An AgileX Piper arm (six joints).
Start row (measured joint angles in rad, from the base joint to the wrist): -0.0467, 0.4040, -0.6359, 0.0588, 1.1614, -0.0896
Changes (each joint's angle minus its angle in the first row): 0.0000, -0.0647, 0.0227, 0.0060, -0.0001, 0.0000; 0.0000, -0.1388, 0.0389, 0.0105, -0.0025, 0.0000; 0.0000, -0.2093, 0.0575, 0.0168, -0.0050, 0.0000; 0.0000, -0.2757, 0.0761, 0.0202, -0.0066, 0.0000; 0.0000, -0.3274, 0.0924, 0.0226, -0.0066, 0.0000; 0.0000, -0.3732, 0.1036, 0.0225, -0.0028, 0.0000; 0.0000, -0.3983, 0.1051, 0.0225, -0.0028, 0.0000; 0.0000, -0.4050, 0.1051, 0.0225, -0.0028, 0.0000; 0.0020, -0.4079, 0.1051, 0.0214, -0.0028, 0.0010; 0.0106, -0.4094, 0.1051, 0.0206, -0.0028, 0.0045; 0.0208, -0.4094, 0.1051, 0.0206, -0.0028, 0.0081; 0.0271, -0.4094, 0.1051, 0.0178, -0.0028, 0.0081; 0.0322, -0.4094, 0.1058, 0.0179, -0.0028, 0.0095
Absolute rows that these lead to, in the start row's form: -0.0467, 0.3393, -0.6132, 0.0648, 1.1613, -0.0896; -0.0467, 0.2652, -0.5970, 0.0693, 1.1589, -0.0896; -0.0467, 0.1947, -0.5784, 0.0756, 1.1564, -0.0896; -0.0467, 0.1283, -0.5598, 0.0790, 1.1548, -0.0896; -0.0467, 0.0766, -0.5435, 0.0814, 1.1548, -0.0896; -0.0467, 0.0308, -0.5323, 0.0813, 1.1586, -0.0896; -0.0467, 0.0057, -0.5308, 0.0813, 1.1586, -0.0896; -0.0467, -0.0010, -0.5308, 0.0813, 1.1586, -0.0896; -0.0447, -0.0039, -0.5308, 0.0802, 1.1586, -0.0886; -0.0361, -0.0054, -0.5308, 0.0794, 1.1586, -0.0851; -0.0259, -0.0054, -0.5308, 0.0794, 1.1586, -0.0815; -0.0196, -0.0054, -0.5308, 0.0766, 1.1586, -0.0815; -0.0145, -0.0054, -0.5301, 0.0767, 1.1586, -0.0801
